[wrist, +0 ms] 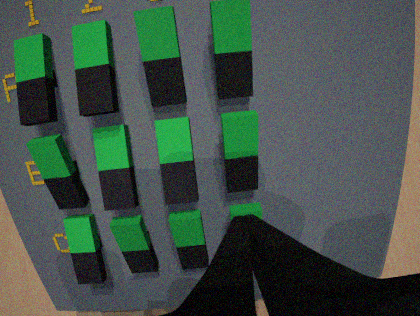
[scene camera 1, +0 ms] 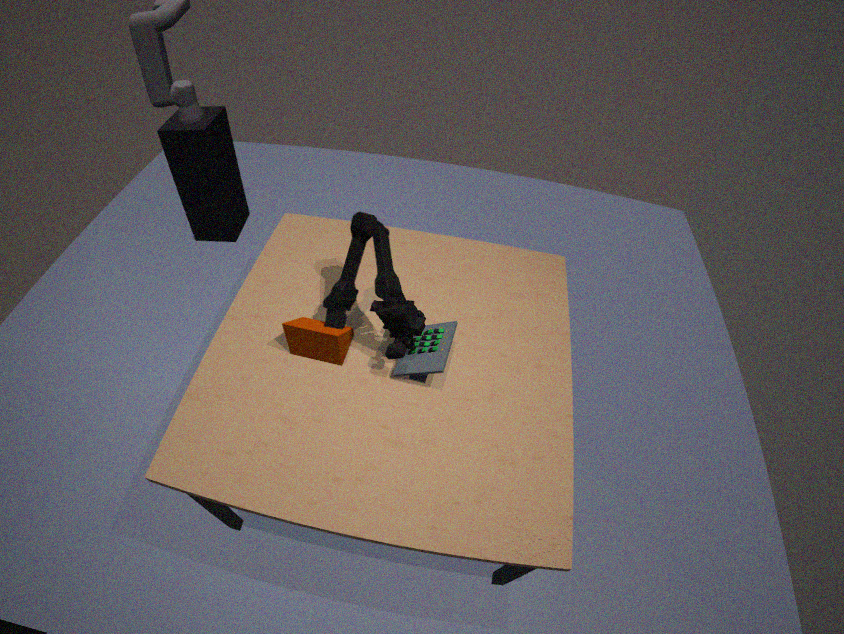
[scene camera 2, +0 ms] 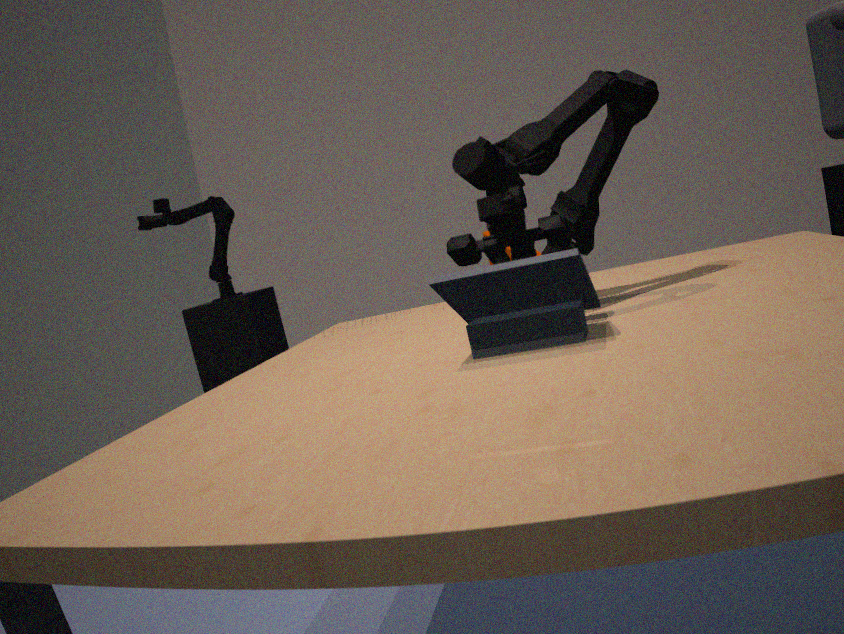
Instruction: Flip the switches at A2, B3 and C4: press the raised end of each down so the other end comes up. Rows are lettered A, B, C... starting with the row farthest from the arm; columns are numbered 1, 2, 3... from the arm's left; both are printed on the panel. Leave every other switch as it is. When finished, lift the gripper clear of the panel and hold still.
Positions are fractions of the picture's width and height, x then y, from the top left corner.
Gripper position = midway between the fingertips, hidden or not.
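I can see a rocker switch (wrist: 0.22, 0.19) and a rocker switch (wrist: 0.12, 0.49). A rocker switch (wrist: 0.42, 0.48) is visible to me too, as is a rocker switch (wrist: 0.31, 0.74). As for my gripper (wrist: 0.58, 0.71), it is shut and holds nothing.
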